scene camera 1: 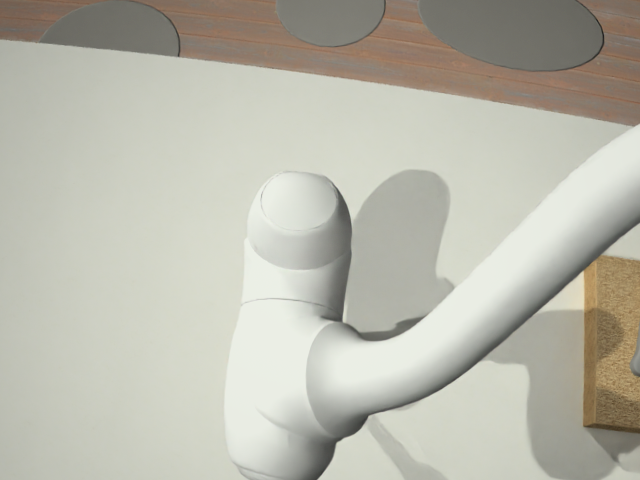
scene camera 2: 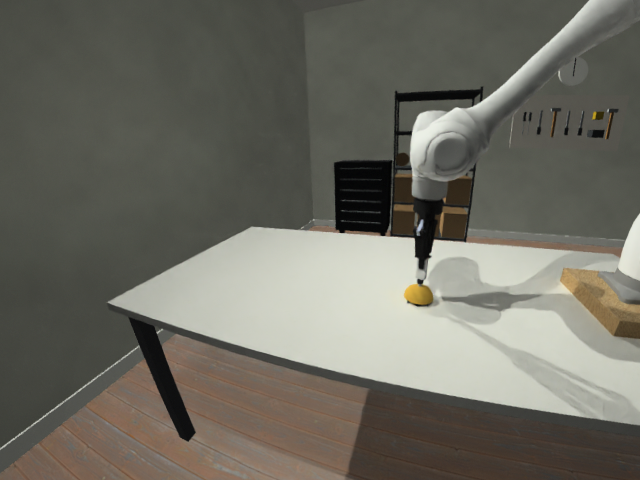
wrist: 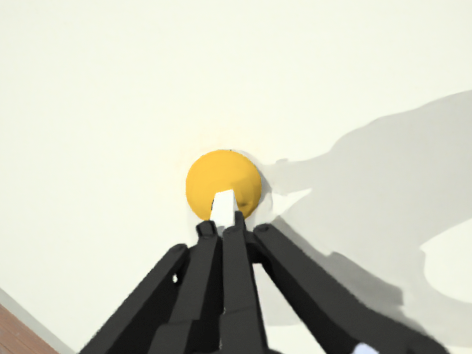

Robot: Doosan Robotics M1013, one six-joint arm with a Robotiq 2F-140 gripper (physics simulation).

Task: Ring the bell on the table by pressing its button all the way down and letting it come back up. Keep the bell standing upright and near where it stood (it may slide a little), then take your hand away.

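Places are measured from the arm's base along level axes (x ahead, y left, z up), in millimetres.
Pixels of known places: gripper, fingertip midpoint: [scene camera 2: 420,278] [wrist: 228,205].
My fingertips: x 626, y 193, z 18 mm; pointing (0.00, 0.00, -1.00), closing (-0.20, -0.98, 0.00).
Behind a point stands the place of what it marks.
The bell, a yellow dome [scene camera 2: 418,296] @(x 621, y 235, z -19 mm) [wrist: 215,172] @(x 651, y 195, z -11 mm), stands upright on the white table [scene camera 2: 289,294] @(x 994, y 344, z -49 mm) [wrist: 100,100] @(x 767, y 275, z -49 mm). Its small black button [scene camera 2: 419,282] @(x 626, y 209, z 12 mm) shows on top in scene camera 2; in the wrist view the fingertips cover most of it. My gripper [scene camera 2: 421,277] @(x 626, y 193, z 19 mm) [wrist: 228,205] @(x 626, y 193, z 19 mm) is shut with nothing between its fingers and points straight down. Its pale fingertips are right over the button and seem to touch its top; whether the button is pressed at all is too small to tell. In scene camera 1 the bell and the fingers are hidden by the arm.
The arm's base stands on a wooden board [scene camera 1: 612,392] @(x 113, y 131, z -1 mm) [scene camera 2: 589,299] @(x 155, y 64, z -20 mm) at the right of the table. The arm [scene camera 1: 413,356] @(x 493, y 306, z 493 mm) [scene camera 2: 527,72] @(x 447, y 273, z 523 mm) reaches over the table from there. A black drawer cabinet [scene camera 2: 362,196] and a shelf rack [scene camera 2: 439,95] stand beyond the table.
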